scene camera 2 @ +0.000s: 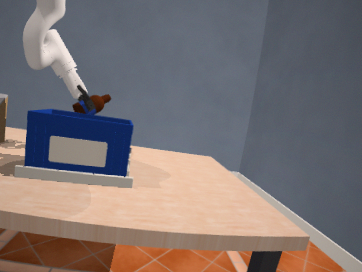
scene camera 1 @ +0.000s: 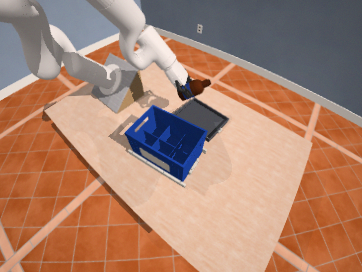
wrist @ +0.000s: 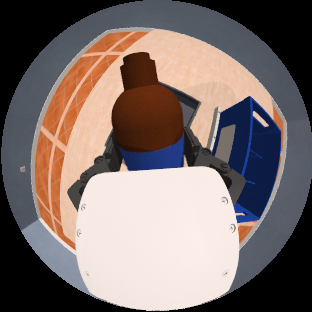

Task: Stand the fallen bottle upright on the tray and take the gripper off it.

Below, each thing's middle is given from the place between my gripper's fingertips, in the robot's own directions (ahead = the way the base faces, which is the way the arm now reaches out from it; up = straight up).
Now: hand 1 cm below the brown bottle [wrist: 146, 117].
